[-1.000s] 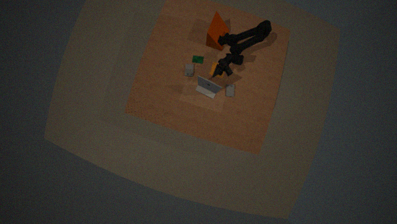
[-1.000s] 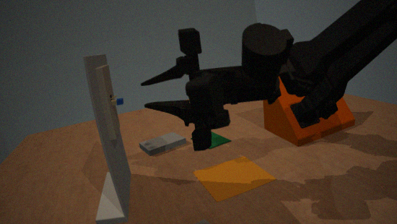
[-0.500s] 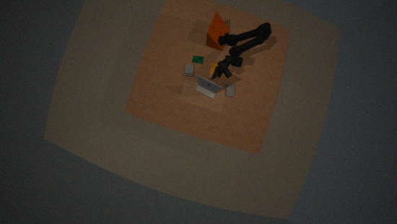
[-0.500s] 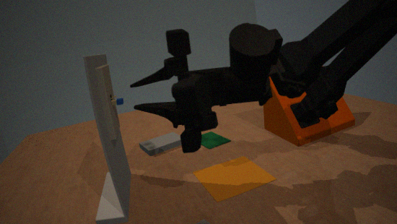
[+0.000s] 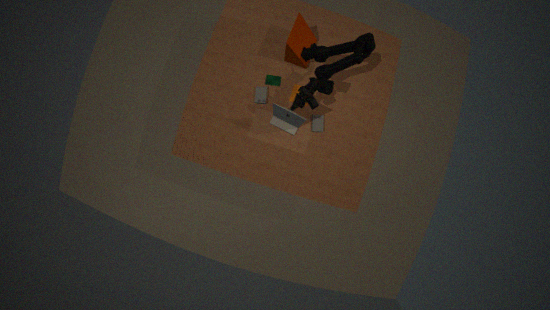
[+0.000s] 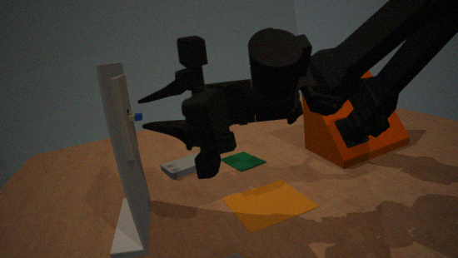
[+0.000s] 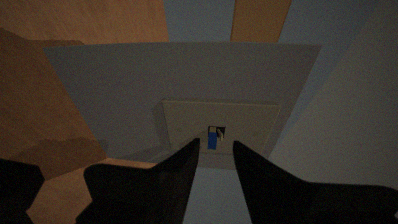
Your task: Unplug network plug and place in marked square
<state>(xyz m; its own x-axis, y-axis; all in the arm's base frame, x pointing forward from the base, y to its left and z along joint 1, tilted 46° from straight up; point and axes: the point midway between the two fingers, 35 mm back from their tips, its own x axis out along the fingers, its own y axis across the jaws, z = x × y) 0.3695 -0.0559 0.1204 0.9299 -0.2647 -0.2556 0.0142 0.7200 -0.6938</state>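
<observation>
Right now the network plug is 20 mm ahead of my gripper tip. The rest, counted from my gripper tip: green patch: 200 mm behind, 170 mm to the right, 180 mm below; then grey upright panel: 40 mm ahead, 10 mm to the right, 60 mm below; then yellow marked square: 170 mm behind, 30 mm to the left, 180 mm below.
</observation>
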